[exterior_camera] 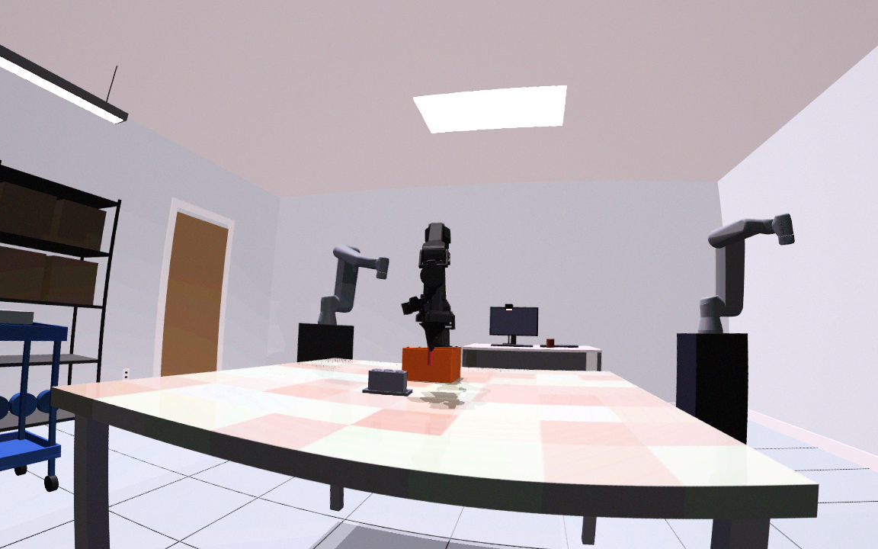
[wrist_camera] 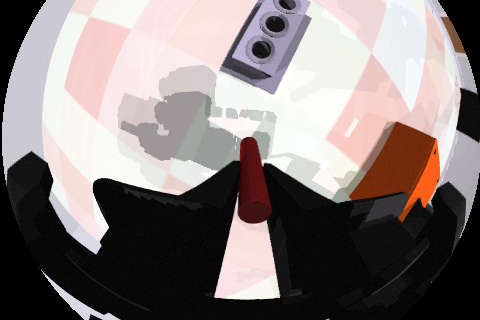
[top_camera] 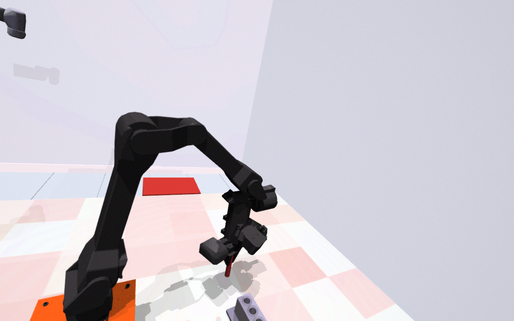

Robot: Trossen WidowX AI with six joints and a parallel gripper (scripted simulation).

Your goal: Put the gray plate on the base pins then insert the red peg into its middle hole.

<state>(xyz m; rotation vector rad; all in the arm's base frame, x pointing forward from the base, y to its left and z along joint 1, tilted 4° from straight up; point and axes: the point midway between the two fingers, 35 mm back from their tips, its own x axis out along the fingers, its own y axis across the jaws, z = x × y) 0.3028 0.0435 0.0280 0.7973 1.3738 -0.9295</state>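
My gripper tip is now 100 mm to the left of the gray plate, 70 mm above it and 40 mm short of it. The rest, counted from my gripper tip: base: 110 mm below, 100 mm to the right, 30 mm ahead; then red peg: right at my gripper tip.
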